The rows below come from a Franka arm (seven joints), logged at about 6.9 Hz.
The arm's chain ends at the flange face. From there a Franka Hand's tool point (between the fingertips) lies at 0.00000 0.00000 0.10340 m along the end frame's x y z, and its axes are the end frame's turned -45 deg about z.
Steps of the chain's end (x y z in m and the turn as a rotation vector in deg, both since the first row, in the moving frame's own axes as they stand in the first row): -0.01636 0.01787 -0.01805 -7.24 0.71 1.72; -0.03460 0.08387 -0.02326 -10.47 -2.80 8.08; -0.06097 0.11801 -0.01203 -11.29 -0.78 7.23; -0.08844 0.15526 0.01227 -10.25 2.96 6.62
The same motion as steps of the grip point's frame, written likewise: -0.03267 0.01106 -0.01888 -5.62 -4.62 1.72; -0.10123 0.04335 -0.02510 -5.42 -9.38 8.08; -0.14266 0.05266 -0.01404 -7.43 -8.53 7.23; -0.18252 0.06344 0.01048 -9.34 -5.15 6.62
